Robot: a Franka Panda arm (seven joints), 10 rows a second.
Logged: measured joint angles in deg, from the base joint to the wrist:
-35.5 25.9 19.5 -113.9 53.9 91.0 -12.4
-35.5 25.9 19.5 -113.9 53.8 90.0 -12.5
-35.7 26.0 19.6 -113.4 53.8 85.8 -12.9
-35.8 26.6 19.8 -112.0 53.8 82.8 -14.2
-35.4 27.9 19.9 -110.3 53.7 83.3 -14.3
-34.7 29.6 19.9 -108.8 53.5 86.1 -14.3
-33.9 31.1 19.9 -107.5 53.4 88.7 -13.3
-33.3 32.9 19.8 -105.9 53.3 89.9 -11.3
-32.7 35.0 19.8 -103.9 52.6 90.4 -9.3
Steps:
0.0 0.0 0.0 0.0 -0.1 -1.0 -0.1
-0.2 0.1 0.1 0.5 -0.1 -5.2 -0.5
-0.3 0.7 0.3 1.9 -0.1 -8.2 -1.8
0.1 2.0 0.4 3.6 -0.2 -7.7 -1.9
0.8 3.7 0.4 5.1 -0.4 -4.9 -1.9
1.6 5.2 0.4 6.4 -0.5 -2.3 -0.9
2.2 7.0 0.3 8.0 -0.6 -1.1 1.1
2.8 9.1 0.3 10.0 -1.3 -0.6 3.1

